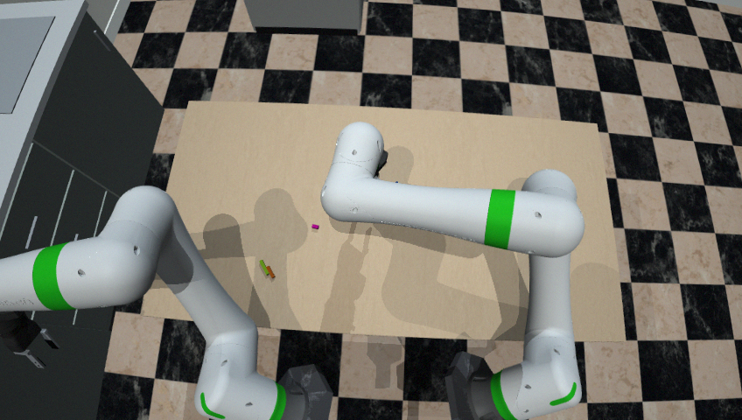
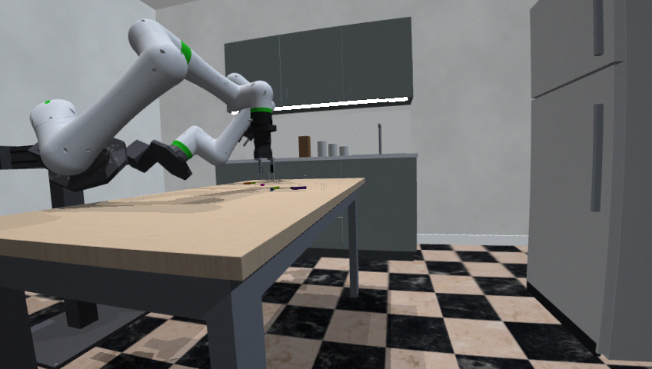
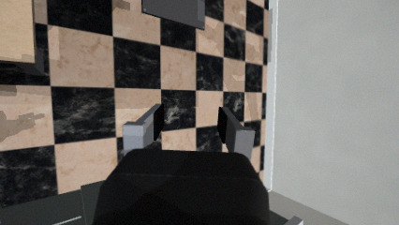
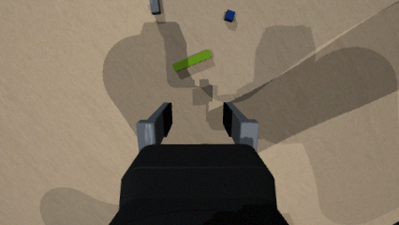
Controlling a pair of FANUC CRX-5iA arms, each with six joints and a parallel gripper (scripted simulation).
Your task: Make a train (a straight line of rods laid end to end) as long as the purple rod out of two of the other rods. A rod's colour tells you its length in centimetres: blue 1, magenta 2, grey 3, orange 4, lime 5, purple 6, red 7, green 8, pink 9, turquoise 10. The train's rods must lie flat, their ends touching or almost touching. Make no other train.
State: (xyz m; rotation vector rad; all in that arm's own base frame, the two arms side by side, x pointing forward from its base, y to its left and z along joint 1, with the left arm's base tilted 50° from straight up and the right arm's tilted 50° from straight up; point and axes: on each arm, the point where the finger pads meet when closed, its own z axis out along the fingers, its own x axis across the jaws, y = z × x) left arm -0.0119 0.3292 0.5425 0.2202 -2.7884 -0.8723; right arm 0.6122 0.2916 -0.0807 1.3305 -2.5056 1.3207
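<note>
Right now the grey rod is 13 cm ahead of my right hand, 5 cm to the right of it and 8 cm below it. The rest, counted from my right hand: blue rod: 5 cm ahead, 10 cm to the right, 8 cm below; magenta rod: 8 cm behind, 17 cm to the left, 8 cm below; purple rod: 15 cm ahead, 5 cm to the right, 8 cm below.
</note>
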